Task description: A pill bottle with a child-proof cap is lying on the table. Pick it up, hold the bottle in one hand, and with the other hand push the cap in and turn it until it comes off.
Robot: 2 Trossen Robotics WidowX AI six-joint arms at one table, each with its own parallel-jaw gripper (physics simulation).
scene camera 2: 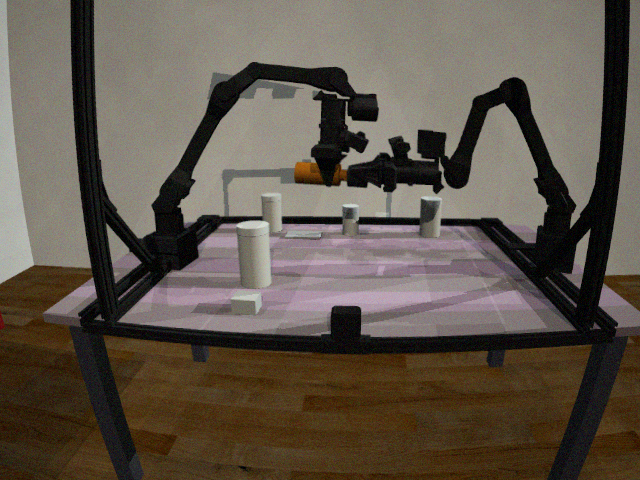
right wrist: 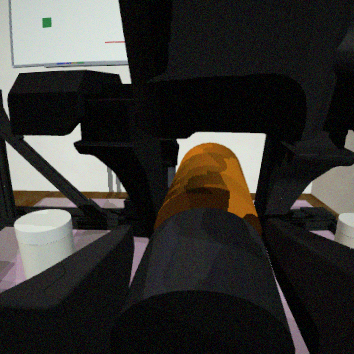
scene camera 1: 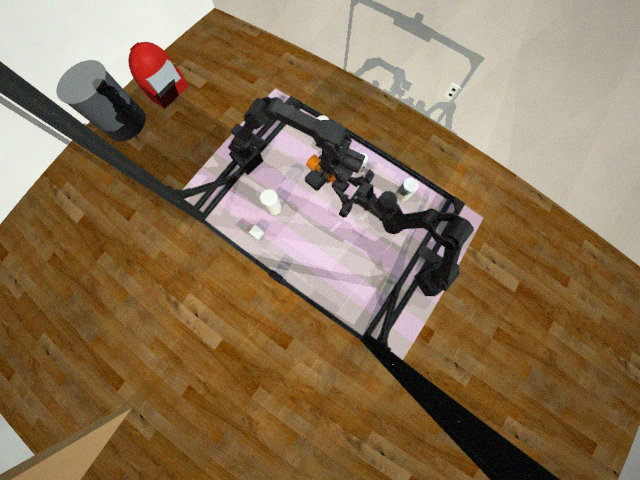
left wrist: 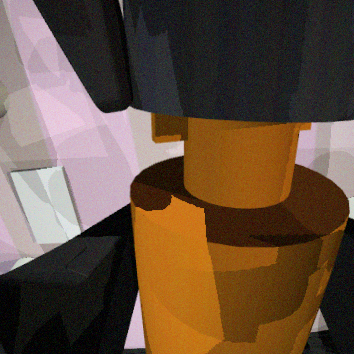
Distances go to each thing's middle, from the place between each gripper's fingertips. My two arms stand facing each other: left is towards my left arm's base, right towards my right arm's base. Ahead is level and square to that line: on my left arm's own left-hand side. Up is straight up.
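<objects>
Dark cap (left wrist: 268, 68): 20 mm above my left hand, 10 mm behind it and 60 mm to the right of it. Counted from the same left hand, the flat white tile (left wrist: 44, 192) is 180 mm ahead, 80 mm to the left and 180 mm below. The orange pill bottle (scene camera 2: 305, 173) is 30 mm above my left hand.
The orange pill bottle is 10 mm ahead of my right hand, 10 mm below it and 50 mm to the left of it; the flat white tile is 210 mm below that hand, 130 mm to the left of it and 190 mm ahead of it. My right hand itself is 20 mm above the dark cap and 20 mm to the left of it.
</objects>
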